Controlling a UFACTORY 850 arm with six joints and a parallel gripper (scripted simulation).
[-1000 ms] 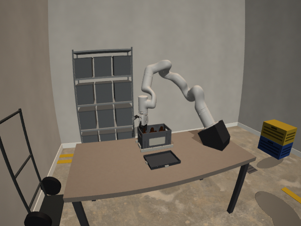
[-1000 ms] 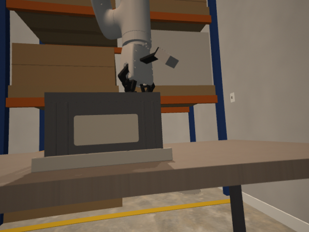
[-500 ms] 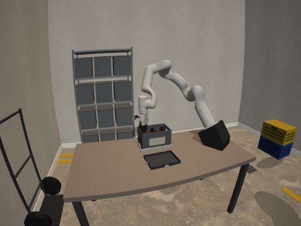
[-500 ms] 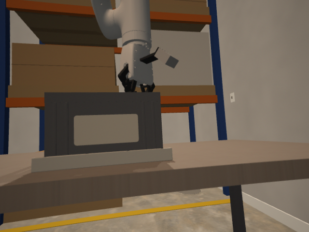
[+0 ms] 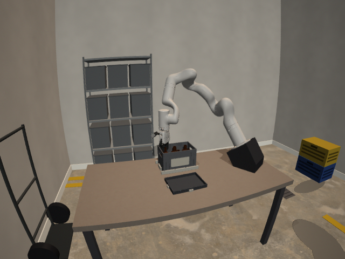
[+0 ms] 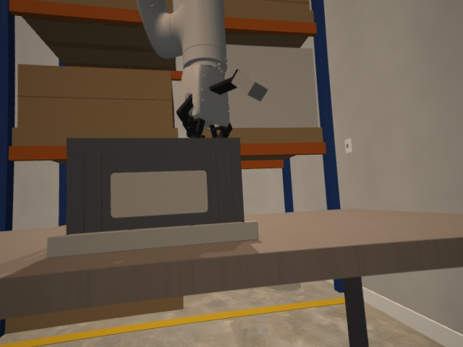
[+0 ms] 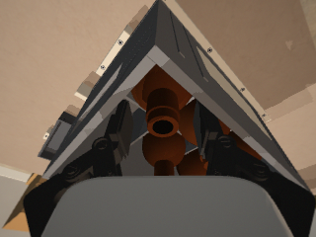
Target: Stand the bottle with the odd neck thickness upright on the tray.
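My gripper is now 7 cm past the dark grey crate, 6 cm to the right of it and 8 cm above it. The rest, counted from my hand: black tray: 2 cm ahead, 33 cm to the left, 15 cm below; bottle: 17 cm behind, 5 cm to the left, 7 cm below.
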